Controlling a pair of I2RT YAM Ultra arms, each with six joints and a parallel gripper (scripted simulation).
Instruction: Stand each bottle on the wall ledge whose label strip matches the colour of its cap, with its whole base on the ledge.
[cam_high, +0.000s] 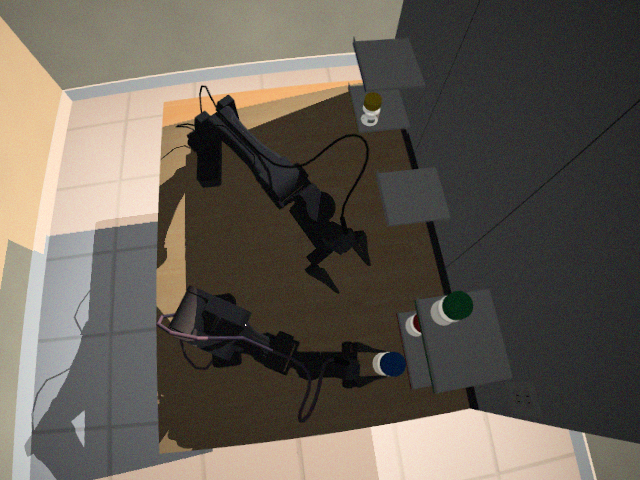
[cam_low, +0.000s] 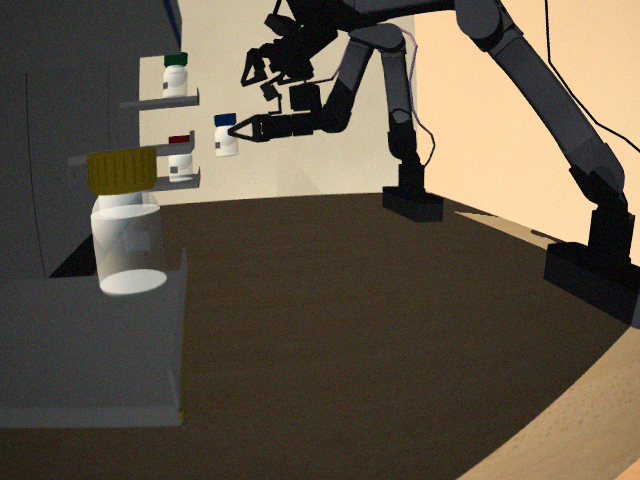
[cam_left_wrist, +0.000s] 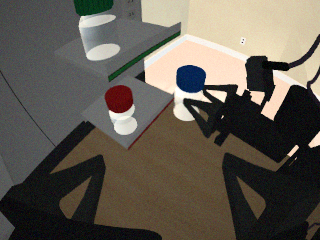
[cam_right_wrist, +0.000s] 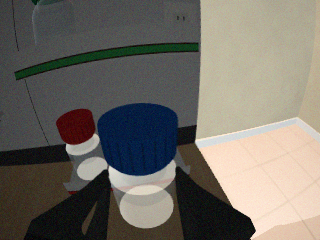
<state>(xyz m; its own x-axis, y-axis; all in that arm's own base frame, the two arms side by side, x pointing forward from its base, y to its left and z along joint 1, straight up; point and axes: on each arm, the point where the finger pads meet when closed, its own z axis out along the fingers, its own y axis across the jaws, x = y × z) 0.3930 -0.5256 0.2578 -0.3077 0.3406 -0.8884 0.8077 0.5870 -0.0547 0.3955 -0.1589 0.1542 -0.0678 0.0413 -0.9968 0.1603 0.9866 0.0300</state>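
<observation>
Now: right hand 10 mm short of the blue-capped bottle and 10 mm above it. Round my right hand: red-capped bottle: 130 mm ahead, 80 mm to the left, 60 mm below; green strip: 80 mm ahead, 20 mm to the left, 80 mm above; green-capped bottle: 140 mm ahead, 80 mm to the left, 140 mm above.
</observation>
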